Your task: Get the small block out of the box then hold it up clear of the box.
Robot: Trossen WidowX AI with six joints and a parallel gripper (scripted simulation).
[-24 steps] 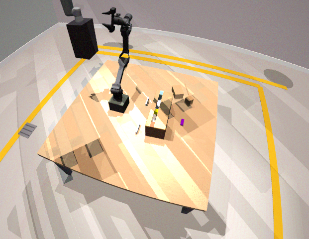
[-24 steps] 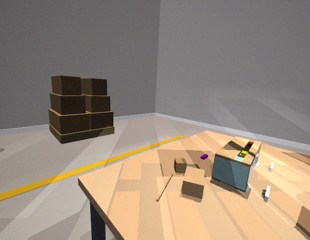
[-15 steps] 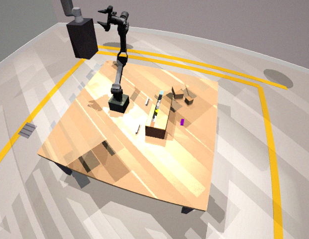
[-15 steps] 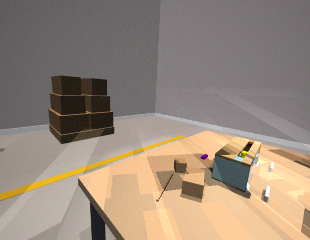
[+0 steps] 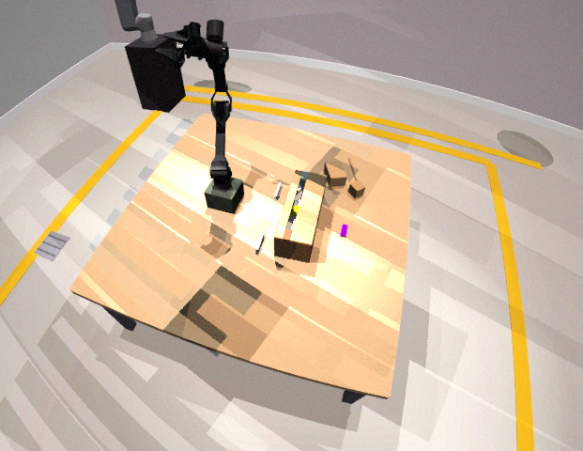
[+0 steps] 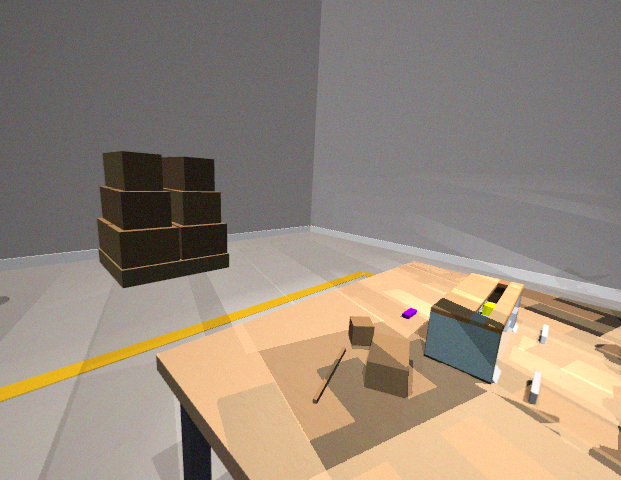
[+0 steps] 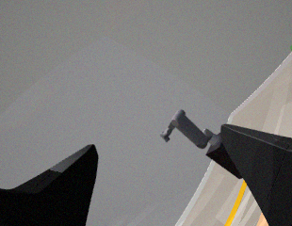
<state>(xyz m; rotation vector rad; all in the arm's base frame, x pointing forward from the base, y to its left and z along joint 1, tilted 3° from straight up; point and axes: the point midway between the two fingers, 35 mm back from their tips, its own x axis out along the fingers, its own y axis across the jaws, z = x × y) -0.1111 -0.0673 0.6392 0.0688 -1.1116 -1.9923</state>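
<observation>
Now: gripper tip 69 cm above the clear-fronted box, 44 cm short of it and 4 cm to the right of it. Round my gripper tip: yellow block 67 cm below, 46 cm ahead, 3 cm to the left; then thin wooden stick 75 cm below, 64 cm ahead, 47 cm to the left; then purple block 75 cm below, 67 cm ahead, 6 cm to the left.
</observation>
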